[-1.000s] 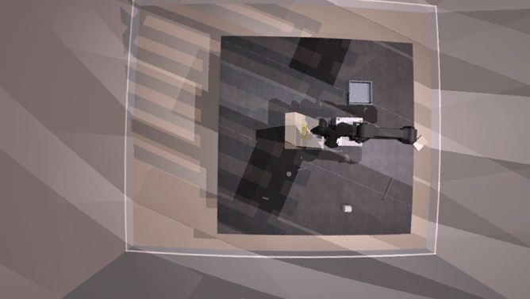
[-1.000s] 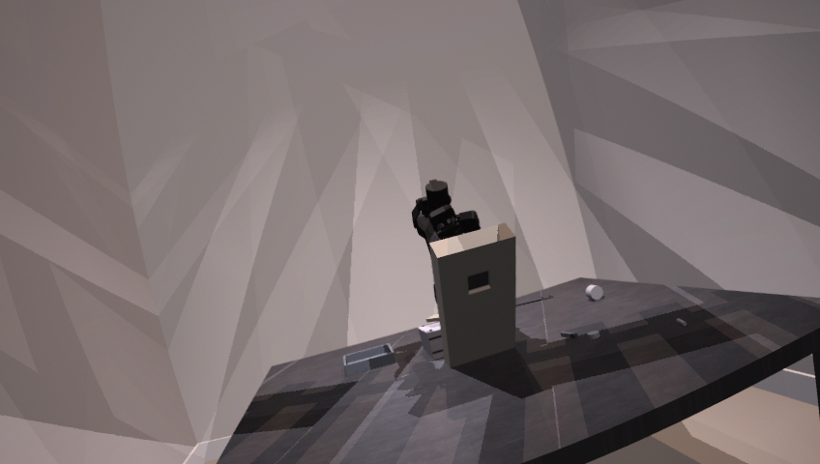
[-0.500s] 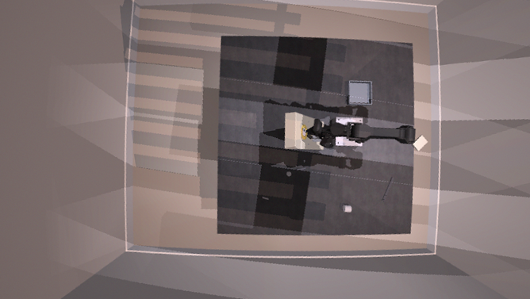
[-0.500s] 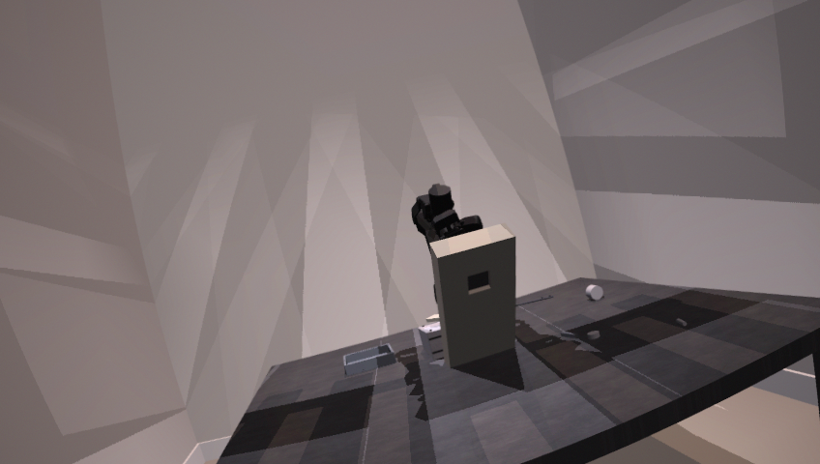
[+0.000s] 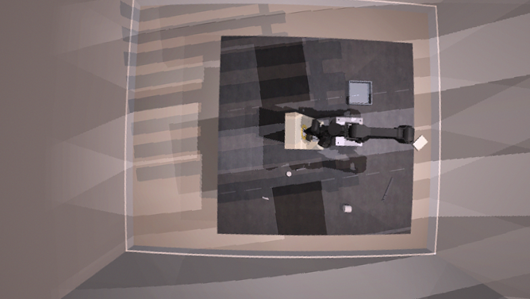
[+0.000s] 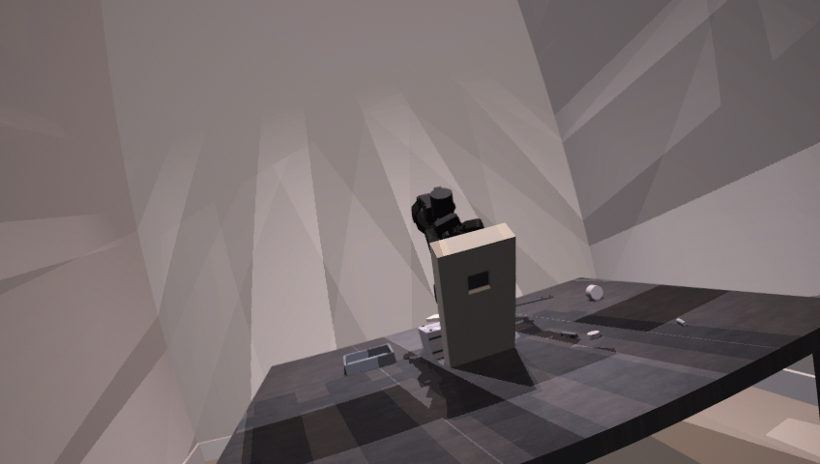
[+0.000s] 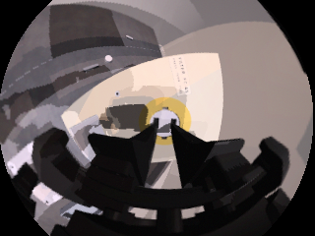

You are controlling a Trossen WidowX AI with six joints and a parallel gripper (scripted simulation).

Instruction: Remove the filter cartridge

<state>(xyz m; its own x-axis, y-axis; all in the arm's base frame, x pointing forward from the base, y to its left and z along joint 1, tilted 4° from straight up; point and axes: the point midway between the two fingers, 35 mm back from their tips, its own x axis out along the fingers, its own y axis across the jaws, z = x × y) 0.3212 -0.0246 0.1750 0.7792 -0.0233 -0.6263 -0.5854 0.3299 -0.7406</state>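
The round filter cartridge is 2 cm ahead of my gripper tip and 1 cm below it. The rest, counted from my gripper tip: beige service panel: 9 cm below, 3 cm behind; grey tray: 41 cm behind, 26 cm to the right, 24 cm below; white cube: 48 cm to the left, 30 cm behind, 22 cm below.
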